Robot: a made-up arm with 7 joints. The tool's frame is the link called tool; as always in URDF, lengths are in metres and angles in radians. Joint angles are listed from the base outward.
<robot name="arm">
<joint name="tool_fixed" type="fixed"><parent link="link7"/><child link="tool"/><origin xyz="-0.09 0.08 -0.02" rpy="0 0 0"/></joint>
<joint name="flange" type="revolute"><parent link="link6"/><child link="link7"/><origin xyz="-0.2 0.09 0.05" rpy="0 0 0"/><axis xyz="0 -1 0"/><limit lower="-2.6" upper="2.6"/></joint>
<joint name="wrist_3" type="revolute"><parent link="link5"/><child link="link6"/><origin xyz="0.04 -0.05 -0.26" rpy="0 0 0"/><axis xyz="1 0 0"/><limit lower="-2.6" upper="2.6"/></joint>
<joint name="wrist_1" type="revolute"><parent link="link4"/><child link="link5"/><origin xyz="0.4 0.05 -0.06" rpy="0 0 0"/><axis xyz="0 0 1"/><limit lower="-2.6" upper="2.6"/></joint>
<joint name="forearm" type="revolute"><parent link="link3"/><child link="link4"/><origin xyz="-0.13 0.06 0.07" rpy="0 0 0"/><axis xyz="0 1 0"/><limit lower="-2.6" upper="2.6"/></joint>
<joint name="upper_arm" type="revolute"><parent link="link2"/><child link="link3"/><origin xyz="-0.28 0.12 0" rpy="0 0 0"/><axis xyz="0 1 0"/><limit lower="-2.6" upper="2.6"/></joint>
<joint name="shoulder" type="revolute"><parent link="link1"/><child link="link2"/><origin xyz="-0.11 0.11 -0.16" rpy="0 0 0"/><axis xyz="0 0 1"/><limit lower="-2.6" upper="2.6"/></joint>
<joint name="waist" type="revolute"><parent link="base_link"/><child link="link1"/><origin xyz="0 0 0.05" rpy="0 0 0"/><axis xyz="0 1 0"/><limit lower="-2.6" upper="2.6"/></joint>
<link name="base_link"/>
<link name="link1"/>
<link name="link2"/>
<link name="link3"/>
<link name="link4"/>
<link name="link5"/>
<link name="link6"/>
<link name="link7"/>
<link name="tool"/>
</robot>
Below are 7 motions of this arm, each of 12 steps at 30 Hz.
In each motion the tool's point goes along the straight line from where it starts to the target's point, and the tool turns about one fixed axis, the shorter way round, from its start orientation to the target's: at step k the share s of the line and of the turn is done. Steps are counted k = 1, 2, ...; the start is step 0. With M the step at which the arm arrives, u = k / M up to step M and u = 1 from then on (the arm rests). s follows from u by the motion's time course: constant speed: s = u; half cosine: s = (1 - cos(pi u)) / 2; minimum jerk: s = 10 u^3 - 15 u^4 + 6 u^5.
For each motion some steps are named. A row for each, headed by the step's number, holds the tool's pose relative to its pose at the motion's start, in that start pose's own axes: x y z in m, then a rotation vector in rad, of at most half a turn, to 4 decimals.
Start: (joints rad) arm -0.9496 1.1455 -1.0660 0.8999 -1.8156 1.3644 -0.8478
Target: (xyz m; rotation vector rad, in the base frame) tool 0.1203 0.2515 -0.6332 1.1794 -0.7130 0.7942
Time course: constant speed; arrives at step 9
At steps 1, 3, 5, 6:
1: 0.0101 -0.0196 0.0038 -0.0217 -0.0034 0.0110
3: 0.0304 -0.0589 0.0114 -0.0650 -0.0102 0.0329
5: 0.0507 -0.0981 0.0190 -0.1084 -0.0170 0.0549
6: 0.0608 -0.1178 0.0228 -0.1300 -0.0204 0.0659

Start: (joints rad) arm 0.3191 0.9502 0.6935 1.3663 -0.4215 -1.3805 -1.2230
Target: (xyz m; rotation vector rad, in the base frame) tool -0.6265 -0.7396 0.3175 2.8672 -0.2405 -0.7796
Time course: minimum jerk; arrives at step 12
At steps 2, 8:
2: 0.0167 0.0036 0.0008 0.0082 -0.0059 -0.0220
8: 0.3710 0.0799 0.0175 0.1822 -0.1312 -0.4905

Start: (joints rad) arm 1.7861 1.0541 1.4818 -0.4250 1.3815 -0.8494 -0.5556
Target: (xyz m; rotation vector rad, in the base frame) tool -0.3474 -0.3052 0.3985 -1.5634 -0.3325 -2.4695
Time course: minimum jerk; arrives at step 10
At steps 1, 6, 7, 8, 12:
1: -0.0006 -0.0002 -0.0004 -0.0022 0.0006 0.0035
6: -0.0449 -0.0142 -0.0291 -0.1780 0.0464 0.2815
7: -0.0551 -0.0174 -0.0357 -0.2183 0.0569 0.3451
8: -0.0620 -0.0196 -0.0402 -0.2457 0.0641 0.3885
12: -0.0658 -0.0208 -0.0426 -0.2608 0.0680 0.4124

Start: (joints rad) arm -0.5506 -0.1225 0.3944 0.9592 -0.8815 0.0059 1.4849
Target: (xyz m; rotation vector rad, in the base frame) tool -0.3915 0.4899 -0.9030 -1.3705 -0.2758 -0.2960
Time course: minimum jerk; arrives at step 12
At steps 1, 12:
1: -0.0007 -0.0002 -0.0008 -0.0027 0.0001 0.0019
12: -0.1286 -0.0338 -0.1551 -0.5317 0.0122 0.3803

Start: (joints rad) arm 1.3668 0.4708 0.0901 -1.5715 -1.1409 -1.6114 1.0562
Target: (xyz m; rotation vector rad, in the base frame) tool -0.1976 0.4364 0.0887 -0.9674 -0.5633 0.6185
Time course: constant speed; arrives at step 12
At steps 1, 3, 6, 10, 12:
1: -0.0232 0.0092 -0.0088 0.0094 -0.0637 0.0225
3: -0.0697 0.0277 -0.0265 0.0283 -0.1912 0.0674
6: -0.1394 0.0554 -0.0531 0.0566 -0.3823 0.1347
10: -0.2323 0.0923 -0.0884 0.0943 -0.6372 0.2246
12: -0.2787 0.1108 -0.1061 0.1131 -0.7647 0.2695

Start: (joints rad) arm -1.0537 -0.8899 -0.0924 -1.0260 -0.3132 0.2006 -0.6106
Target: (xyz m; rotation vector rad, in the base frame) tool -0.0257 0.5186 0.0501 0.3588 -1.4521 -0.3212
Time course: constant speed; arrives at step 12
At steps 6, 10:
6: -0.0333 -0.0225 0.0529 0.0310 0.1471 0.2282
10: -0.0555 -0.0374 0.0882 0.0517 0.2452 0.3804

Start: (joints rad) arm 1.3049 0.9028 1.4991 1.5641 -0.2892 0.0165 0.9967
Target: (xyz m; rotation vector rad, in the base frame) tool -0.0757 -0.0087 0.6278 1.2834 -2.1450 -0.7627
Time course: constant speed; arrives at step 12
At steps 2, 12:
2: 0.0279 -0.0210 0.0302 0.0537 0.1121 -0.0352
12: 0.1676 -0.1259 0.1813 0.3223 0.6723 -0.2111

